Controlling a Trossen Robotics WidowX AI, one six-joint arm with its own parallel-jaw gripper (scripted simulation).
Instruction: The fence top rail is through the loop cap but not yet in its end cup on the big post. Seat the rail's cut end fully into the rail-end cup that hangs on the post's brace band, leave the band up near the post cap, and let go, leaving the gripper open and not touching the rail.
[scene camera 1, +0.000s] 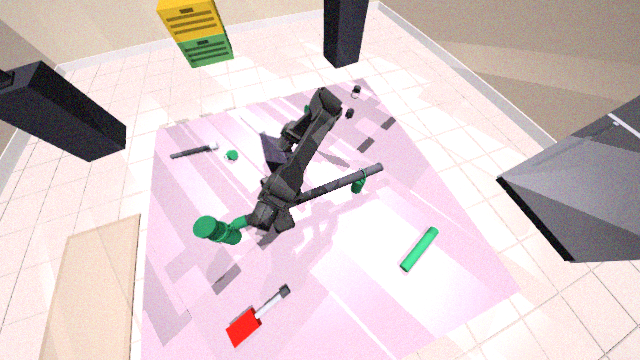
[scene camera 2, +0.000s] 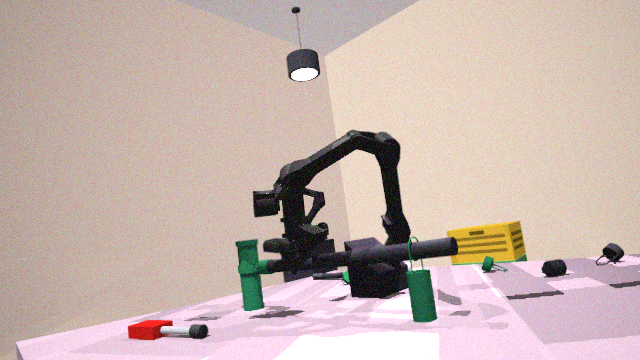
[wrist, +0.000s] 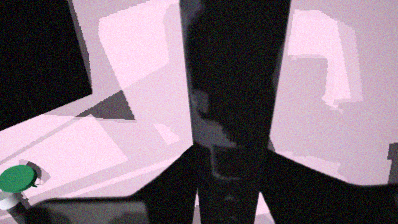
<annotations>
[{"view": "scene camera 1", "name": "dark top rail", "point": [376, 168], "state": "held by my gripper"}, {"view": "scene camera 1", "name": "big green post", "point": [206, 227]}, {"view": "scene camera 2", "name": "my gripper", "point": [299, 272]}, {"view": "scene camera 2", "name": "dark top rail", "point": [396, 252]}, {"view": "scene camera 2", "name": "big green post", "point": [252, 296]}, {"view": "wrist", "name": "my gripper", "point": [222, 149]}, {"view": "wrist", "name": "dark top rail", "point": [232, 62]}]
</annotations>
